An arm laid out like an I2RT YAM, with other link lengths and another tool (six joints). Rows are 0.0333 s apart.
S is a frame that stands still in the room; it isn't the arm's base.
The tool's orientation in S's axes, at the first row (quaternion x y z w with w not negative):
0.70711 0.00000 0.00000 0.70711
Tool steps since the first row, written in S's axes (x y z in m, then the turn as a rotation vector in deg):
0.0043 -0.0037 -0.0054 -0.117 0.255 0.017
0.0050 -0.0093 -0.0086 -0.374 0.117 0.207
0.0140 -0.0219 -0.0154 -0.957 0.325 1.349
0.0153 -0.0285 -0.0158 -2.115 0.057 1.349
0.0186 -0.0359 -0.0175 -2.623 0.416 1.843
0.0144 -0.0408 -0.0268 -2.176 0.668 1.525
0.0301 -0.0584 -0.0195 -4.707 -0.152 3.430
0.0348 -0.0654 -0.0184 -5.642 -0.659 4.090
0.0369 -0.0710 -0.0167 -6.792 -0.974 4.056
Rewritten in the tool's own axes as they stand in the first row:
0.0043 -0.0054 0.0037 -0.117 0.017 -0.255
0.0050 -0.0086 0.0093 -0.374 0.207 -0.117
0.0140 -0.0154 0.0219 -0.957 1.349 -0.325
0.0153 -0.0158 0.0285 -2.115 1.349 -0.057
0.0186 -0.0175 0.0359 -2.623 1.843 -0.416
0.0144 -0.0268 0.0408 -2.176 1.525 -0.668
0.0301 -0.0195 0.0584 -4.707 3.430 0.152
0.0348 -0.0184 0.0654 -5.642 4.090 0.659
0.0369 -0.0167 0.0710 -6.792 4.056 0.974

